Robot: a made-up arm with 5 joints. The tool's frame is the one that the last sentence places. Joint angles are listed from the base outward.
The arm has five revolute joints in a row. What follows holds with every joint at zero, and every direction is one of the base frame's. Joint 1 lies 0.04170 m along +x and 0.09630 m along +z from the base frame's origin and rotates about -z. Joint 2 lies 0.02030 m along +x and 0.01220 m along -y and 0.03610 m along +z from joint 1 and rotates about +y. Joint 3 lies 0.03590 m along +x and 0.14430 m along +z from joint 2 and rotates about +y. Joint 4 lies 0.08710 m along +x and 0.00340 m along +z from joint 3 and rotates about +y. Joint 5 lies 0.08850 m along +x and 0.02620 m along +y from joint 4 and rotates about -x. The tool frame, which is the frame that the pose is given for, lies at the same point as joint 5; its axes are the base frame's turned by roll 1.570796, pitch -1.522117 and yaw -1.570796 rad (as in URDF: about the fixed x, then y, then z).
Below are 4 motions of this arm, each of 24 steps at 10 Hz.
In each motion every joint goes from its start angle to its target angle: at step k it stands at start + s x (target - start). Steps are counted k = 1, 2, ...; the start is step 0. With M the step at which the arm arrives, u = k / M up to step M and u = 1 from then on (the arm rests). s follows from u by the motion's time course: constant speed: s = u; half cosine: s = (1 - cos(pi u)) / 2; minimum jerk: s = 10 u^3 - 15 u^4 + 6 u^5.
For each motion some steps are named. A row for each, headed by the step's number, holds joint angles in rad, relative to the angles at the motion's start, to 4 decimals.
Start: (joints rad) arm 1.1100 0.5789 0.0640 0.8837 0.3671
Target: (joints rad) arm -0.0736 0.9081 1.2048 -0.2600 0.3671
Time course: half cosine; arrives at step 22
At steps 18, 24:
18: -1.0897 0.3031 1.0503 -1.0529 0.0000
24: -1.1836 0.3292 1.1408 -1.1437 0.0000

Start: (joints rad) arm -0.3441 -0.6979 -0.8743 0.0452 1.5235
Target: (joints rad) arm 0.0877 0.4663 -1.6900 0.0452 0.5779
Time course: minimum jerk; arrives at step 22
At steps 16, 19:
16: 0.3761 1.0141 -0.7105 0.0000 -0.8237
19: 0.4230 1.1404 -0.7990 0.0000 -0.9263

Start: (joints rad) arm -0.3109 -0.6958 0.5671 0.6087 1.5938
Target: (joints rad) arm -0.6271 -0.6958 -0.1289 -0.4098 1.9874
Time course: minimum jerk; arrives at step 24
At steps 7, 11, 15, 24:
7: -0.0481 0.0000 -0.1060 -0.1550 0.0599
11: -0.1335 0.0000 -0.2939 -0.4300 0.1662
15: -0.2292 0.0000 -0.5045 -0.7382 0.2853
24: -0.3162 0.0000 -0.6960 -1.0185 0.3936

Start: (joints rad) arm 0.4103 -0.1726 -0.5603 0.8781 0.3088
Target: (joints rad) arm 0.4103 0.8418 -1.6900 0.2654 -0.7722
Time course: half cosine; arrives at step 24
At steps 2, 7, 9, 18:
2: 0.0000 0.0173 -0.0192 -0.0104 -0.0184
7: 0.0000 0.1984 -0.2210 -0.1199 -0.2115
9: 0.0000 0.3131 -0.3487 -0.1891 -0.3337
18: 0.0000 0.8658 -0.9643 -0.5230 -0.9227

